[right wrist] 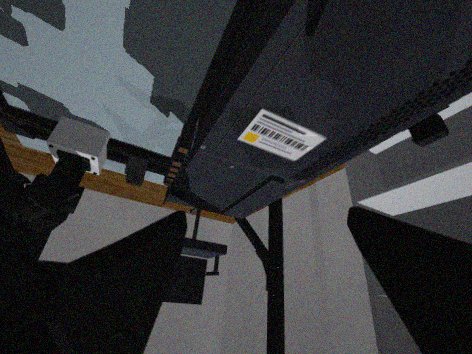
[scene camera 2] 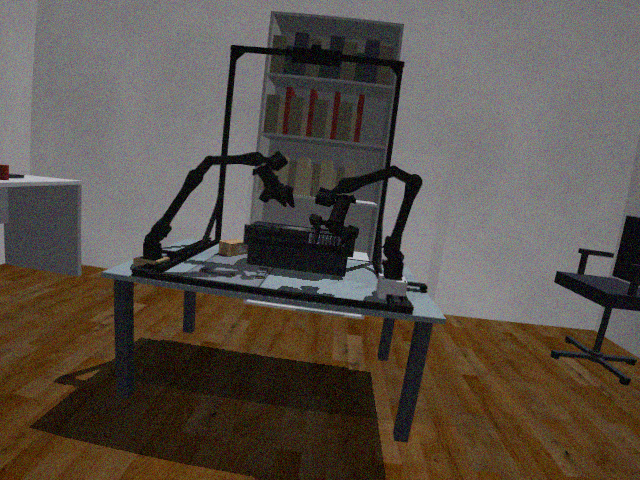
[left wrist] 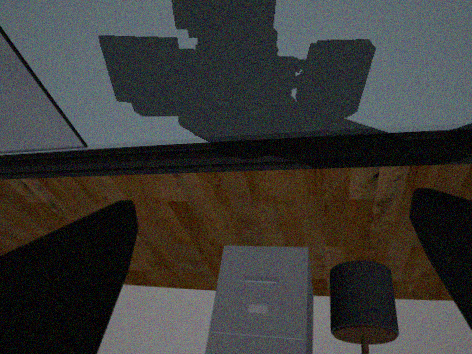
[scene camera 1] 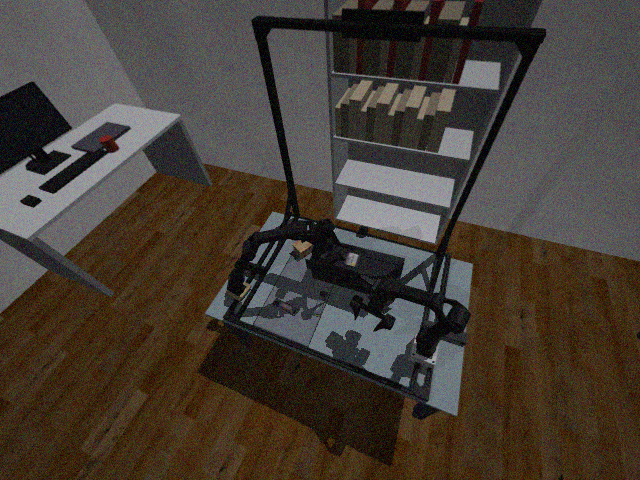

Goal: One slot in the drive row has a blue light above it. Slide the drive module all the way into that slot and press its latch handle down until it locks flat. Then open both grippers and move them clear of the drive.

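Places are measured from the left arm's base along level axes (x right, y ahead, z up), in centimetres.
Pixels of known places: left gripper, fingertip midpoint: [scene camera 2: 326, 246] [left wrist: 273, 208] [scene camera 1: 364, 325]; right gripper, fingertip midpoint: [right wrist: 266, 217] [scene camera 2: 289, 207] [scene camera 1: 342, 252]; left arm's base, link origin: [right wrist: 75, 160] [scene camera 2: 392, 277] [scene camera 1: 425, 348]; right arm's base, link origin: [scene camera 2: 151, 257] [scene camera 1: 238, 288].
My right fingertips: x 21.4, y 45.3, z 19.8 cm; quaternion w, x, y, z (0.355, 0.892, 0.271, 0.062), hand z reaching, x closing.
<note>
For each thing: its top centre in the pictures, then the offset to it from my right fingertips. "spot": a spot on its surface instead. Level surfaces: height alone.
- black server chassis, top centre: [right wrist: 272, 152] [scene camera 2: 301, 228] [scene camera 1: 357, 259] dx +4.8, dy -5.7, dz -9.5 cm
- small cardboard box, top centre: [scene camera 2: 234, 241] [scene camera 1: 305, 242] dx +12.6, dy +27.5, dz -20.9 cm
- table, surface height: dz -27.1 cm
- table's black front rail, surface spot: [left wrist: 234, 154] spot: dx -38.1, dy -13.0, dz -25.4 cm
A black server chassis [scene camera 1: 366, 271] [scene camera 2: 294, 250] stands at the middle back of the table; its top with a white barcode label [scene camera 1: 351, 259] [right wrist: 280, 135] fills the right wrist view. I cannot make out the drive module, its latch handle or a blue light in any view. My left gripper [scene camera 1: 370, 316] [scene camera 2: 320, 223] [left wrist: 273, 208] is open and empty, in front of the chassis over the table's front part. My right gripper [scene camera 1: 325, 235] [scene camera 2: 282, 196] [right wrist: 266, 217] is open and empty, high above the chassis's left end.
A small cardboard box [scene camera 1: 302, 249] [scene camera 2: 232, 247] sits left of the chassis. A tall black frame [scene camera 1: 277, 119] [scene camera 2: 229, 143] rings the table [scene camera 1: 458, 286] [scene camera 2: 361, 286]. A bookshelf [scene camera 1: 330, 143] [scene camera 2: 263, 143] stands behind. The table's black front rail [left wrist: 234, 154] shows in the left wrist view.
</note>
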